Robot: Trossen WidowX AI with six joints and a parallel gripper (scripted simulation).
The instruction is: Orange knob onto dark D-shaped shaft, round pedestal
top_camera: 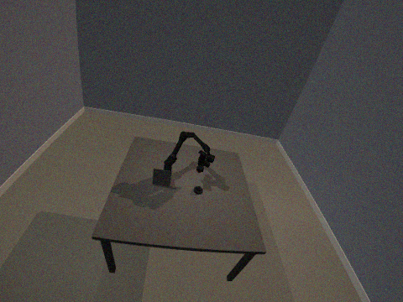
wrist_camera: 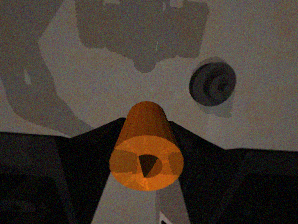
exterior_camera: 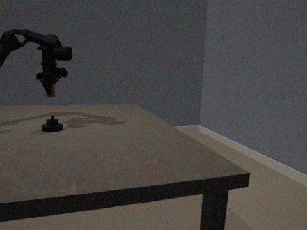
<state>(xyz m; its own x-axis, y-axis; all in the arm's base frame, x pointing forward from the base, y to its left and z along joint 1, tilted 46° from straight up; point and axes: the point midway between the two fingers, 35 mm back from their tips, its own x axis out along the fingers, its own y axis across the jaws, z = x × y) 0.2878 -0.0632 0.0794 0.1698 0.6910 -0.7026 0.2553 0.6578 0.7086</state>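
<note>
My gripper tip is now 130 mm to the left of the dark pedestal and 100 mm above it. The rest, counted from my gripper tip: orange knob (20 mm above).
</note>
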